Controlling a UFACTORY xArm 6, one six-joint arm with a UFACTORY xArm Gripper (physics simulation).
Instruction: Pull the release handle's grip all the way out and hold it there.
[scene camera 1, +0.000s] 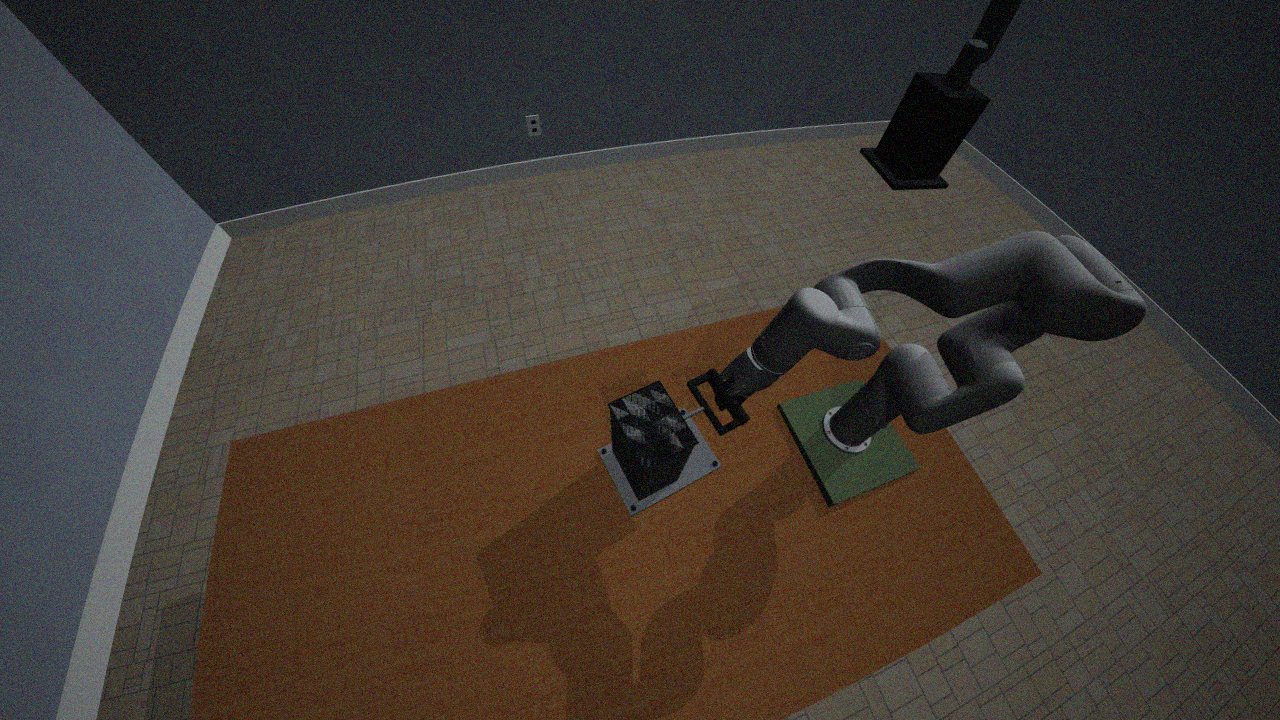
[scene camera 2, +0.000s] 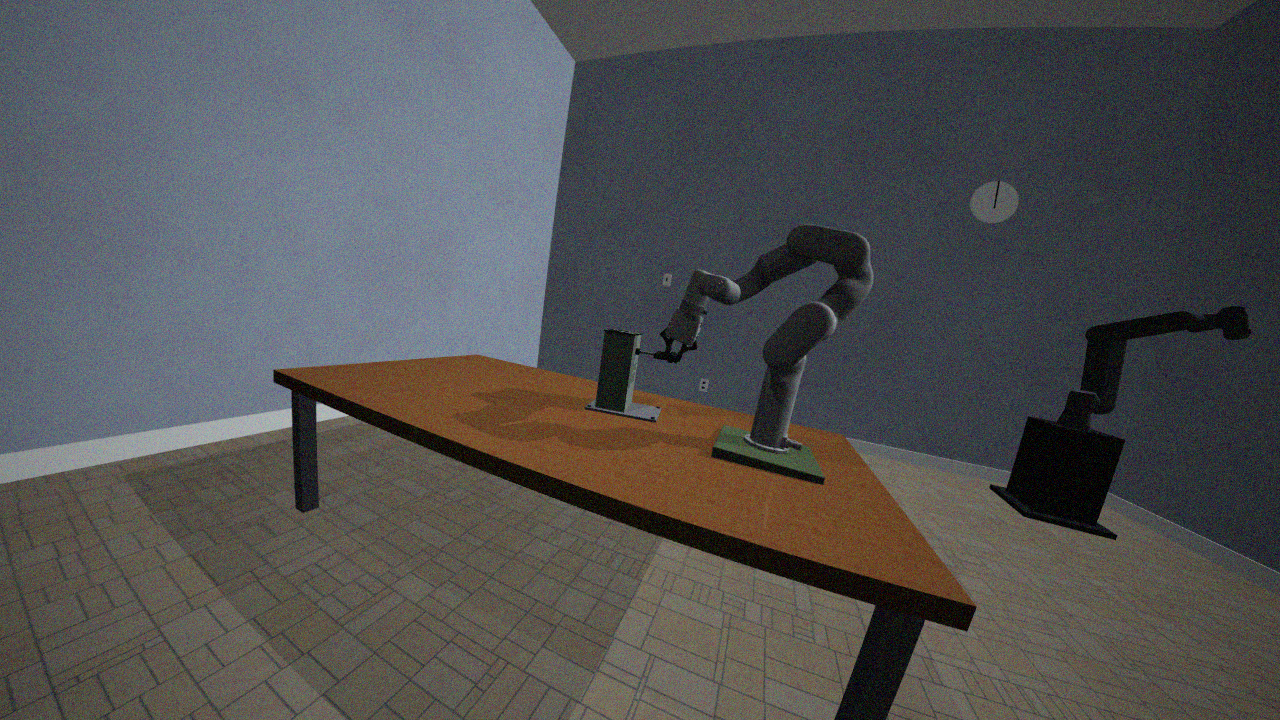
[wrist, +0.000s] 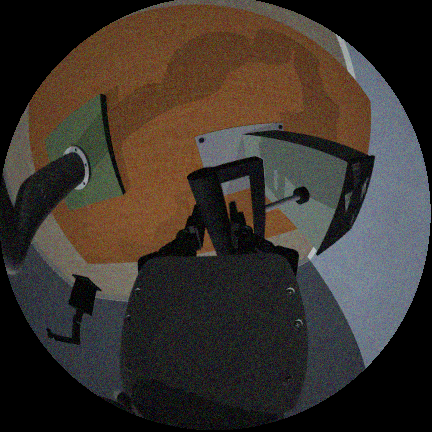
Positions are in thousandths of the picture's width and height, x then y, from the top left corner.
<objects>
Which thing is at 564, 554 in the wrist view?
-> The gripper.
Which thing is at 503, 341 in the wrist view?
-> A grey bolted plate.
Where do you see the gripper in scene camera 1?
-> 568, 559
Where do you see the gripper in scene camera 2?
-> At 524, 501
</objects>
